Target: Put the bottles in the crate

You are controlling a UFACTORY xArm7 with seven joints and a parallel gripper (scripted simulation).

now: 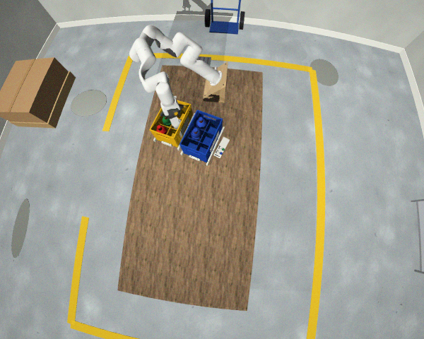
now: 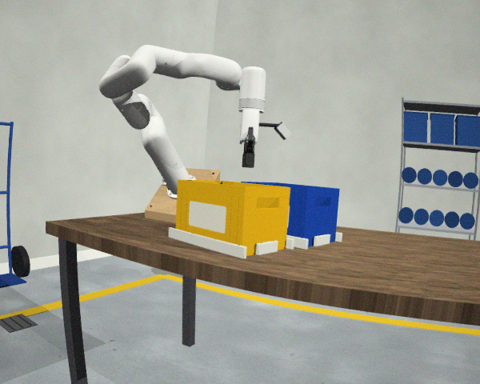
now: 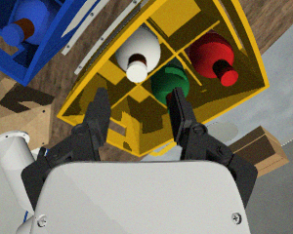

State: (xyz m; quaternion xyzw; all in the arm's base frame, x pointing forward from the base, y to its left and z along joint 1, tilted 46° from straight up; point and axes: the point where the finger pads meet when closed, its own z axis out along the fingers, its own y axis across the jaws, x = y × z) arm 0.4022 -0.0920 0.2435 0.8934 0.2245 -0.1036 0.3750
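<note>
The green-label bottle is 15 cm below my hand, 9 cm to the right of it and 4 cm behind it. Round my hand: white-label bottle (15 cm below, 1 cm behind); red-label bottle (15 cm below, 11 cm to the right, 5 cm ahead); yellow crate (16 cm below, 4 cm to the right, 2 cm behind).
</note>
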